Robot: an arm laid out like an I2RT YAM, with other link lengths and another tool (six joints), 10 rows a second.
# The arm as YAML. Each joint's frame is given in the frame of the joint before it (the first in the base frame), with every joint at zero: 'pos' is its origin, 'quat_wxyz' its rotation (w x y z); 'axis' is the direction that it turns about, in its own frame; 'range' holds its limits. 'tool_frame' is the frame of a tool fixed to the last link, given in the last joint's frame.
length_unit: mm
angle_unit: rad
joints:
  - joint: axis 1
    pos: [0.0, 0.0, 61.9]
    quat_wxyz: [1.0, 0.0, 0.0, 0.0]
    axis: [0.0, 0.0, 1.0]
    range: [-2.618, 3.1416]
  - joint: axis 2
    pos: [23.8, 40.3, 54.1]
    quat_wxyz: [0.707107, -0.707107, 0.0, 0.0]
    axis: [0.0, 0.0, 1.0]
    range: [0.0, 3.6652]
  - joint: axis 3
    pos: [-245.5, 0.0, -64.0]
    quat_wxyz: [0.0, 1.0, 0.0, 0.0]
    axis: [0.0, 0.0, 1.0]
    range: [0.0, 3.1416]
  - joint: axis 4
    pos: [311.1, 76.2, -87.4]
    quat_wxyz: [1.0, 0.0, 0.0, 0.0]
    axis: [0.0, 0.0, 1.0]
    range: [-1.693, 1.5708]
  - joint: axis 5
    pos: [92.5, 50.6, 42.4]
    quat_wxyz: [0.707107, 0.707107, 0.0, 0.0]
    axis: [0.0, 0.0, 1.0]
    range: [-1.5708, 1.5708]
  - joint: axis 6
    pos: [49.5, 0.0, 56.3]
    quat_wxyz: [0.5, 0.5, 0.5, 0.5]
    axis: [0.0, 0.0, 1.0]
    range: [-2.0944, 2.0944]
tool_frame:
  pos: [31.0, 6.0, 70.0]
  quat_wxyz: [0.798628, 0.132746, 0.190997, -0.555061]
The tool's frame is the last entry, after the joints.
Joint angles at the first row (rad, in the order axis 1, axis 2, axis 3, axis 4, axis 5, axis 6):
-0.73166 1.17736 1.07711 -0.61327 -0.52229 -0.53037
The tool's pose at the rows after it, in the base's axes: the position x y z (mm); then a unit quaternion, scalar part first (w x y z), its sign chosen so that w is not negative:
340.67 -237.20 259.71 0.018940 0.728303 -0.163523 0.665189
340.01 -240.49 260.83 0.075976 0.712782 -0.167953 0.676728
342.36 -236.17 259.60 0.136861 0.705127 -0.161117 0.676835
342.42 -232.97 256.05 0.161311 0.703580 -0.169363 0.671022
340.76 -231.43 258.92 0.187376 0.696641 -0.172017 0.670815
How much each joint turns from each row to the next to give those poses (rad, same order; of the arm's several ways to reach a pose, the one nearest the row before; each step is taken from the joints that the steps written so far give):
0.00392 -0.01917 -0.01335 0.04892 0.04284 0.05954
0.02985 -0.04198 -0.06193 0.10004 0.12379 0.03016
0.05829 -0.02937 -0.05215 0.07442 0.15730 -0.00072
0.02998 -0.00699 -0.01907 0.01811 0.07880 0.01734
0.02098 -0.01445 -0.01430 0.02109 0.06815 0.00545

